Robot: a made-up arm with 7 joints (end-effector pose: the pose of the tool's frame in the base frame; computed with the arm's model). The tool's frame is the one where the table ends.
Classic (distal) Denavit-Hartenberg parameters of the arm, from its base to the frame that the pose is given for. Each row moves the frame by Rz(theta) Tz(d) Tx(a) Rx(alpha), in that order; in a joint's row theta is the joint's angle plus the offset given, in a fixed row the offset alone. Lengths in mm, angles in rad.
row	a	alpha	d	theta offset
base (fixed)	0	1.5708	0	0
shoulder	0	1.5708	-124.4	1.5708
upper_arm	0	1.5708	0	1.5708
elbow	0	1.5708	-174.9	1.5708
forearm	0	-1.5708	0	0
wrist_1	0	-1.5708	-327.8	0
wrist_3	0	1.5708	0	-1.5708
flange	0	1.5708	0	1.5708
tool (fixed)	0	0	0	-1.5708
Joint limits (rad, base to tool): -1.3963..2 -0.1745..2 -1.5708..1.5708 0..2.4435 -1.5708..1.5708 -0.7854..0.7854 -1.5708..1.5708
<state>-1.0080 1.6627 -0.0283 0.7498 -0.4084 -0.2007 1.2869</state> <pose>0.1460 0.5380 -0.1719 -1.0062 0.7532 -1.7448</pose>
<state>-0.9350 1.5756 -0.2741 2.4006 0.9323 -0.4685 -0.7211</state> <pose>0.0780 0.0577 -0.2071 -0.2148 -1.1325 -0.0708</pose>
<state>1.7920 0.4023 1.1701 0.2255 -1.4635 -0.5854 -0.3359</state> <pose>0.4118 0.3801 0.1219 -3.0006 -0.7056 -2.3397</pose>
Working (the frame after each row of the table, in the pose's form):
after base (fixed): 0.0000 0.0000 0.0000 1.5708 0.0000 0.0000
after shoulder: 0.0000 0.1244 0.0000 0.0000 0.2212 3.1416
after upper_arm: 0.0000 0.1244 0.0000 1.7749 -0.0860 -1.1773
after elbow: 0.1570 0.1929 0.0353 -0.2134 -0.3062 2.0473
after forearm: 0.1570 0.1929 0.0353 -1.8470 -0.2513 2.2749
after wrist_1: 0.4118 0.3801 0.1219 1.0617 -1.2634 -1.9782
after wrist_3: 0.4118 0.3801 0.1219 2.9180 0.8433 -2.6353
after flange: 0.4118 0.3801 0.1219 -2.4311 0.1072 2.4644

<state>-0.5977 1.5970 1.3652 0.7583 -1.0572 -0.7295 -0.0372</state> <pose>0.1683 0.5314 0.1654 1.7481 0.6646 -1.1776</pose>
Working (the frame after each row of the table, in the pose's form):
after base (fixed): 0.0000 0.0000 0.0000 1.5708 0.0000 0.0000
after shoulder: 0.0000 0.1244 0.0000 -3.1416 -0.9731 0.0000
after upper_arm: 0.0000 0.1244 0.0000 -1.6093 0.9726 3.0950
after elbow: 0.0026 0.2992 0.0038 -3.1115 -0.7671 -0.0356
after forearm: 0.0026 0.2992 0.0038 2.1715 -0.5109 -0.9432
after wrist_1: 0.1683 0.5314 0.1654 0.5640 0.3968 -0.3802
after wrist_3: 0.1683 0.5314 0.1654 0.9014 0.1102 -2.8352
after flange: 0.1683 0.5314 0.1654 1.7923 -0.8864 -1.4604

